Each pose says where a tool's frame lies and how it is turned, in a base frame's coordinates. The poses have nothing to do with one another.
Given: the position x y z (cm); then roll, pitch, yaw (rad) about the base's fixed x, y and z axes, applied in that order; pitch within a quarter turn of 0, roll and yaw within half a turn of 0.
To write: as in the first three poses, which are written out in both.
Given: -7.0, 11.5, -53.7, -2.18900, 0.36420, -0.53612
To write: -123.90, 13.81, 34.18, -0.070, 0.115, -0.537
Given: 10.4, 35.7, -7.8, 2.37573, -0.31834, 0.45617
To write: 142.63, 30.52, -8.19, 0.104, 0.357, -0.078
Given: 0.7, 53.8, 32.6, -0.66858, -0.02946, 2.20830
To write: 26.29, -28.97, 132.85, 0.007, 0.538, 0.326
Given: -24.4, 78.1, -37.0, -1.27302, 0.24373, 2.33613
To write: 65.02, -47.60, 175.60, -0.244, 0.781, -0.370
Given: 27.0, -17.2, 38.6, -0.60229, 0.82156, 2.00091
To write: -29.08, -50.04, 116.24, 0.270, -0.172, 0.386
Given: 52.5, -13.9, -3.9, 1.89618, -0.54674, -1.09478
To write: 115.14, -50.00, 52.49, 0.525, -0.139, -0.039
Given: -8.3, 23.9, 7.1, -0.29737, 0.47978, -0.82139
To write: 8.28, 31.01, -45.17, -0.083, 0.239, 0.071
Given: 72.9, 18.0, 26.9, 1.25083, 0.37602, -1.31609
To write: 50.18, -62.81, -59.14, 0.729, 0.180, 0.269
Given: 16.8, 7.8, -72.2, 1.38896, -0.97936, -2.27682
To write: -82.37, -40.62, -118.46, 0.168, 0.078, -0.722
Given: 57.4, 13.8, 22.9, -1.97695, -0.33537, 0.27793
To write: -112.09, -7.30, -23.73, 0.574, 0.138, 0.229
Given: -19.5, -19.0, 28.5, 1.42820, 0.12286, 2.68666
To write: -81.06, 24.79, 169.12, -0.195, -0.190, 0.285
